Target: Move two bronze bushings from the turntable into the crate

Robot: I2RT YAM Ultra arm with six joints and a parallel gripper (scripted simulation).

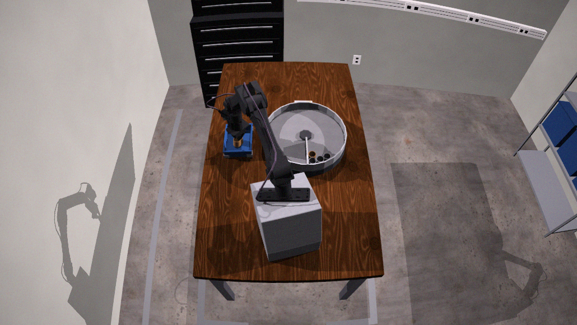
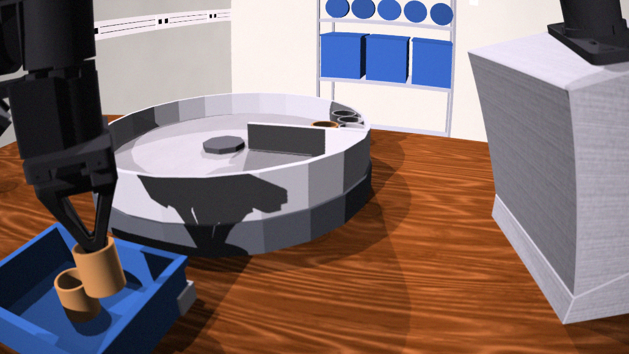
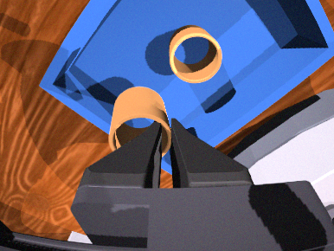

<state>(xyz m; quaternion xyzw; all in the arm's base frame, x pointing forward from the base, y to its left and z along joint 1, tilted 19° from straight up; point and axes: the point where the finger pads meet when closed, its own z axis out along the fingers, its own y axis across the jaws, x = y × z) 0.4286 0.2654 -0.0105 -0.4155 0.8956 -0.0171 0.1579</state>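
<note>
Right now my hand is 4 cm short of the blue crate, 2 cm to the right of it and 6 cm above it. Round my hand: grey turntable: 8 cm ahead, 33 cm to the right, 3 cm below.
</note>
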